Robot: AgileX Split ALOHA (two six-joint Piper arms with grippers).
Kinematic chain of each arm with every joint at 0, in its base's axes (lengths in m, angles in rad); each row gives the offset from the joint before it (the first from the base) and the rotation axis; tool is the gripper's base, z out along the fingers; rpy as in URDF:
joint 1: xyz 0 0 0.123 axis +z
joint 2: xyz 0 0 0 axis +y
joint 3: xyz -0.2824 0 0.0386 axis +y
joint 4: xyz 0.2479 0 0.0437 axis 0.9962 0 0.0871
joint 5: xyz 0 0 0 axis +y
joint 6: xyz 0.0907 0 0.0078 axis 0.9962 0 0.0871
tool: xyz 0 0 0 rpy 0 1.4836 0
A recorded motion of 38 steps. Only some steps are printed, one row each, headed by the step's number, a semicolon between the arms.
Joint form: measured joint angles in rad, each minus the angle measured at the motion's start. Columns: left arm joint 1, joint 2, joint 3, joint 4, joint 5, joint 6; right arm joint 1, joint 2, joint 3, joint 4, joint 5, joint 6.
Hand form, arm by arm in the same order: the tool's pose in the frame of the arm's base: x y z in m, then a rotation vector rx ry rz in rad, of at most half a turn. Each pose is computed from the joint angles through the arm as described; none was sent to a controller.
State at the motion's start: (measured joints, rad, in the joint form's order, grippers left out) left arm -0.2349 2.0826 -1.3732 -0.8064 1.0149 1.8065; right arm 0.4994 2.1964 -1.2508 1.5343 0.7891 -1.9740
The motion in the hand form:
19: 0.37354 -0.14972 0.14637 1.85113 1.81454 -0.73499; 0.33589 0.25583 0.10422 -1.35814 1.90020 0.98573
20: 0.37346 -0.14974 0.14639 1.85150 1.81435 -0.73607; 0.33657 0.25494 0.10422 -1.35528 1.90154 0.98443
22: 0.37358 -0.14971 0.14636 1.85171 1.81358 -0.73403; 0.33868 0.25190 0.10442 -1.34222 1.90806 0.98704
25: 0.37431 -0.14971 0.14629 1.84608 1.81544 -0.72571; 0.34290 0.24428 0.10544 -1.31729 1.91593 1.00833
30: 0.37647 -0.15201 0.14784 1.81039 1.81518 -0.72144; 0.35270 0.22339 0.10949 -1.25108 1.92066 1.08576
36: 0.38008 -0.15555 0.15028 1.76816 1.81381 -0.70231; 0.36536 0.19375 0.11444 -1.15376 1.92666 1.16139
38: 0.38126 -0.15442 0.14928 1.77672 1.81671 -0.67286; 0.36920 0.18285 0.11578 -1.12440 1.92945 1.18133
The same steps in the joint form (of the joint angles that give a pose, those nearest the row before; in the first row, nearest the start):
19: 0.0000 0.0172 -0.0011 -0.0499 0.0057 0.0501; -0.0029 0.0000 0.0000 0.0030 0.0046 -0.0004
20: 0.0000 0.0172 -0.0011 -0.0499 0.0066 0.0501; -0.0056 0.0000 0.0000 0.0030 0.0046 -0.0003
22: 0.0000 0.0172 -0.0011 -0.0499 0.0052 0.0511; -0.0150 0.0000 0.0000 0.0030 0.0088 0.0044
25: 0.0000 0.0172 -0.0011 -0.0520 -0.0027 0.0511; -0.0397 0.0000 0.0000 -0.0012 0.0335 0.0157
30: -0.0023 0.0172 -0.0034 -0.0810 -0.0188 0.0531; -0.1076 0.0000 0.0000 -0.0082 0.1194 0.0412
36: -0.0078 0.0172 -0.0099 -0.1128 -0.0473 0.0536; -0.1983 0.0000 0.0000 -0.0114 0.2127 0.0708
38: -0.0078 0.0172 -0.0098 -0.0984 -0.0648 0.0536; -0.2301 0.0000 0.0000 -0.0172 0.2413 0.0812

